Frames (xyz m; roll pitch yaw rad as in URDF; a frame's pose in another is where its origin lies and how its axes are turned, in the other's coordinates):
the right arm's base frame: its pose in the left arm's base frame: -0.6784 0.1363 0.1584 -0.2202 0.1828 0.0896
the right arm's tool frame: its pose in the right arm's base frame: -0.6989 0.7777 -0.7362 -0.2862 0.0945 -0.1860
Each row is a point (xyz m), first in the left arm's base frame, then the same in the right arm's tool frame.
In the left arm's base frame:
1: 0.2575 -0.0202 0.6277
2: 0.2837 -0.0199 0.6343
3: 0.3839 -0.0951 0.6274
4: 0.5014 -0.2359 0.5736
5: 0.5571 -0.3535 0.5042
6: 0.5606 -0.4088 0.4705
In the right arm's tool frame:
1: 1.5727 -1.2239 1.1533
2: 1.5965 -1.2274 1.1657
3: 1.7036 -1.2907 1.1488
4: 1.8455 -1.3875 1.0652
5: 1.9287 -1.4554 0.9641
6: 1.9461 -1.4865 0.9099

